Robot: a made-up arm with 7 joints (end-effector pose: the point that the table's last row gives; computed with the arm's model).
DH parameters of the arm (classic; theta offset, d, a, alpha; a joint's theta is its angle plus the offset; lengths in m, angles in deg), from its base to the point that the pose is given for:
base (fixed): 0 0.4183 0 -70
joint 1: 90 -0.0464 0.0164 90
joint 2: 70 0.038 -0.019 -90
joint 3: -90 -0.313 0.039 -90
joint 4: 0 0 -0.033 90
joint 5: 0 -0.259 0.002 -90
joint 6: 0 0.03 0.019 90
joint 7: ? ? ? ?
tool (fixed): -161.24 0.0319 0 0
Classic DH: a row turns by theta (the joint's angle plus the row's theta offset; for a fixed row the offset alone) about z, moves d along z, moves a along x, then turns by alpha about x.
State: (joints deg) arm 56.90 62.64 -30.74 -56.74 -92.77 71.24 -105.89
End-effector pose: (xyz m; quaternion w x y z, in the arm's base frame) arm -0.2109 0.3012 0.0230 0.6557 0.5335 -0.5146 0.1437
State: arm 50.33 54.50 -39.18 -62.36 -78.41 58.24 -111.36
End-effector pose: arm -0.1799 0.2198 -0.0482 0.7157 0.4989 -0.3821 0.3048
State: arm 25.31 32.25 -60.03 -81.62 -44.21 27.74 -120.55
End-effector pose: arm 0.0363 -0.0607 -0.1130 0.8307 0.0164 -0.0804 0.5506
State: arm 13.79 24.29 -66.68 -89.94 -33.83 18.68 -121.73
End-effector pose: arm 0.1213 -0.1648 -0.0595 0.8261 -0.2198 0.0099 0.5187
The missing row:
joint 7: 79.7 -0.0546 -0.0296 -21.91
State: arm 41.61 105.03 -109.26 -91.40 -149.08 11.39 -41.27
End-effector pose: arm -0.2975 0.3010 0.2959 0.8953 0.1888 0.4013 0.0413
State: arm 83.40 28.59 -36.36 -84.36 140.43 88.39 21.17
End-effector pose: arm -0.3640 -0.0813 0.0453 0.6268 -0.6153 0.0718 0.4726
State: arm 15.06 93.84 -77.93 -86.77 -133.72 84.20 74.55
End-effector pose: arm -0.0025 0.3352 0.0475 0.4421 -0.4937 0.2545 0.7043
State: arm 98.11 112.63 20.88 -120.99 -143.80 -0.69 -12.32
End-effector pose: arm 0.0287 0.2428 0.1613 0.9687 0.0729 -0.0778 0.2240
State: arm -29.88 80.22 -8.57 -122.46 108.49 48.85 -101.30
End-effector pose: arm 0.4024 0.1051 0.4353 0.4279 -0.3080 0.4081 0.7453
